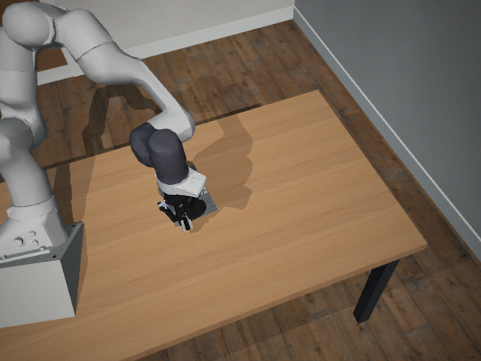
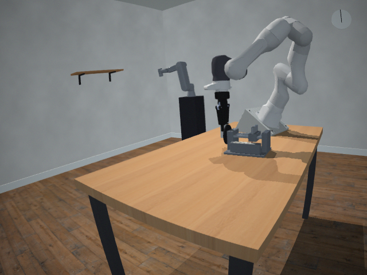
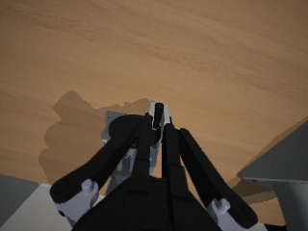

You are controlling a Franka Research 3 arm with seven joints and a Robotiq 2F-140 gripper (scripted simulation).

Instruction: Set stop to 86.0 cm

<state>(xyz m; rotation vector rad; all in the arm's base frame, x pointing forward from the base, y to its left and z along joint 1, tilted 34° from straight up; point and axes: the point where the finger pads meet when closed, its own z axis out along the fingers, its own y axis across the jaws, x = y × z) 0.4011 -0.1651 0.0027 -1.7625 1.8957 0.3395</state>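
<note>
The black handwheel lies 20 mm to the left of my hand, 20 mm below it and 10 mm ahead of it. Round my hand: sliding stop block: 180 mm to the left, 50 mm ahead, 10 mm above.
</note>
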